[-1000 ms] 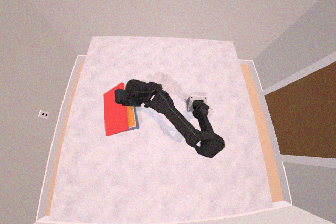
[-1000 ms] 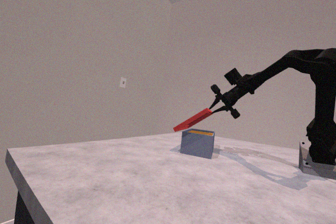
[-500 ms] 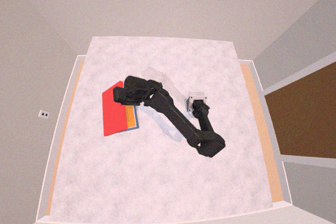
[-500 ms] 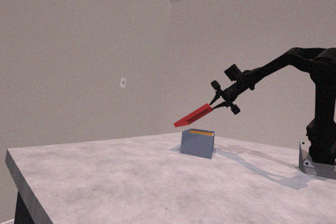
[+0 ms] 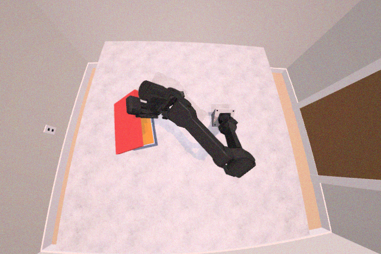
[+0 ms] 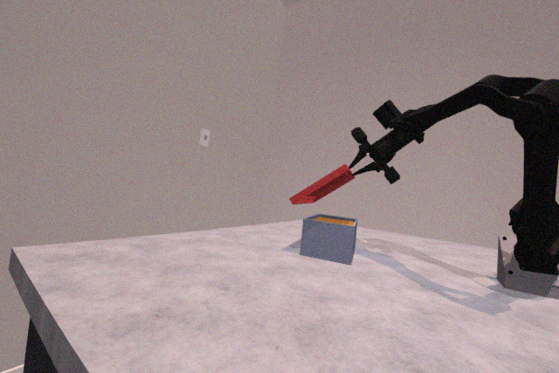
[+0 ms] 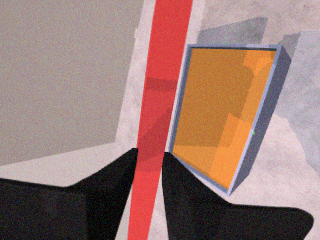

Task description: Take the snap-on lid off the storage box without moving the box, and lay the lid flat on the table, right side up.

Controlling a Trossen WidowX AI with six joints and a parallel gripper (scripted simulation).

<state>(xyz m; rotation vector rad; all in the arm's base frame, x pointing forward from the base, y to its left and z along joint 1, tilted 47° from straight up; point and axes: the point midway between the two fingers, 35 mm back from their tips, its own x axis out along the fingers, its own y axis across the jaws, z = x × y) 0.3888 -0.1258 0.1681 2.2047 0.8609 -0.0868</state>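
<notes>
Now: gripper tip 70 mm short of the lid, 50 mm above it and 10 mm to the right of it. From my gripper tip the other things lie so: storage box 190 mm below, 40 mm ahead.
</notes>
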